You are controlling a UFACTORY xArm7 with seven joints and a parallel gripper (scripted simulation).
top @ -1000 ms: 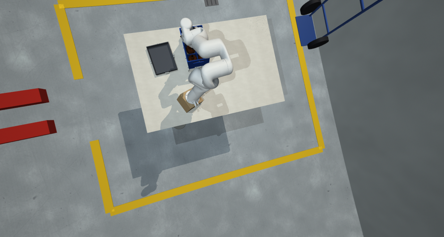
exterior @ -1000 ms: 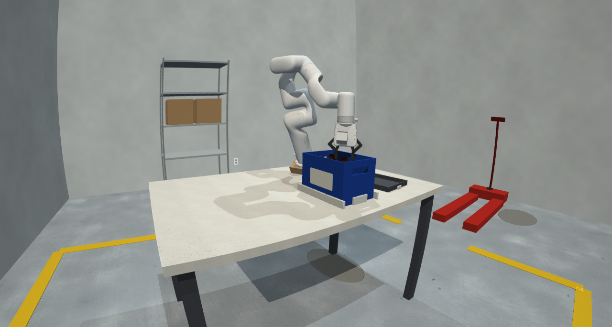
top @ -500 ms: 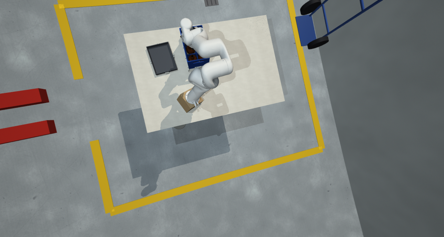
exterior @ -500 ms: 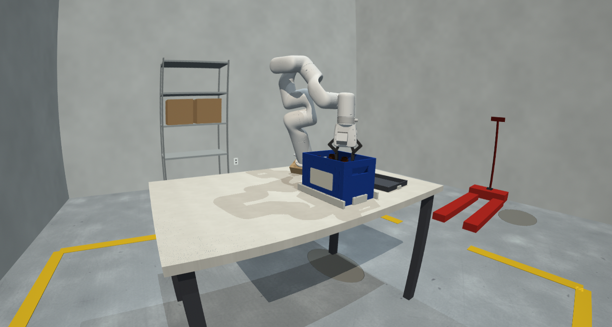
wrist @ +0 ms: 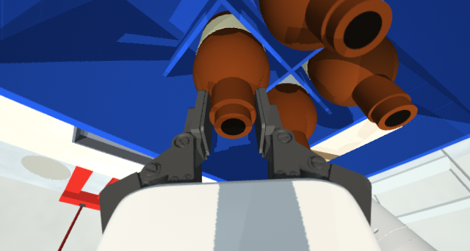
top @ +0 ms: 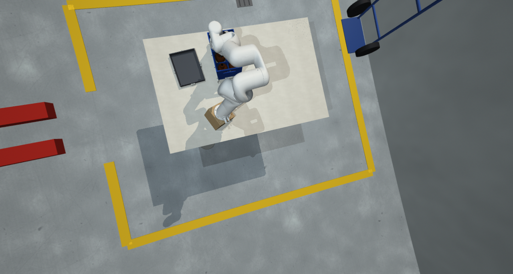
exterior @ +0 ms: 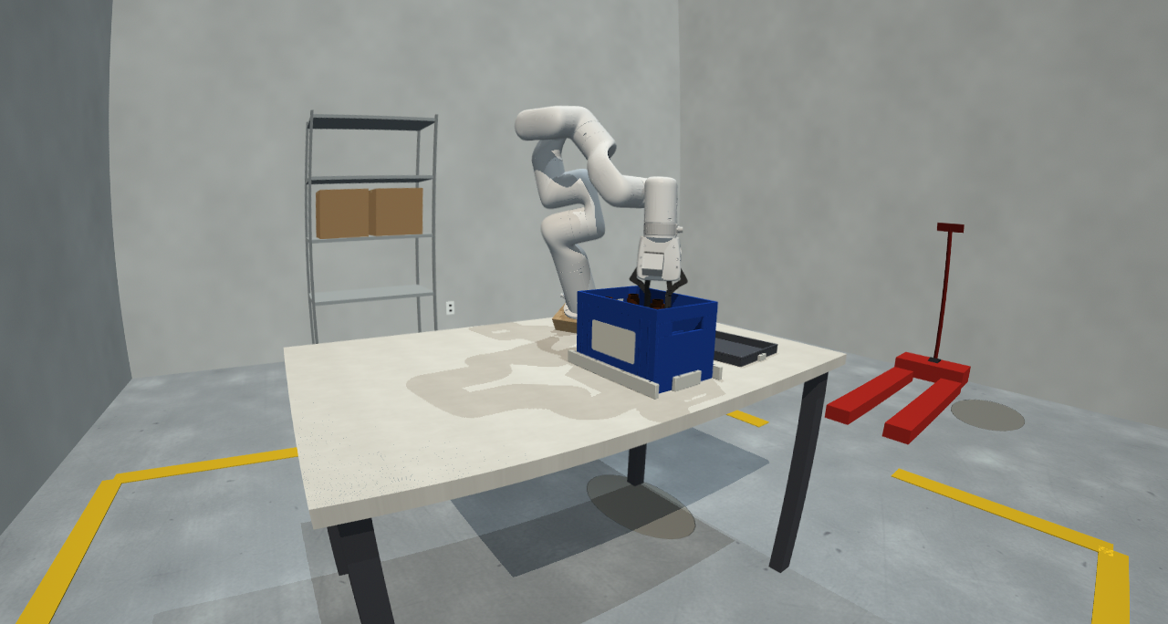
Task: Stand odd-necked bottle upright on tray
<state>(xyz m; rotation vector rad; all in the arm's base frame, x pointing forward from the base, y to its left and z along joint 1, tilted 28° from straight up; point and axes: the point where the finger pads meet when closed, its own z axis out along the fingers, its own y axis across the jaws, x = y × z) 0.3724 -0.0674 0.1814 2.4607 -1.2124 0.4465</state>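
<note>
Right now the blue crate is 4 cm to the right of my hand and 7 cm below it. Also, from my hand: dark grey tray 4 cm ahead, 25 cm to the left, 15 cm below.
</note>
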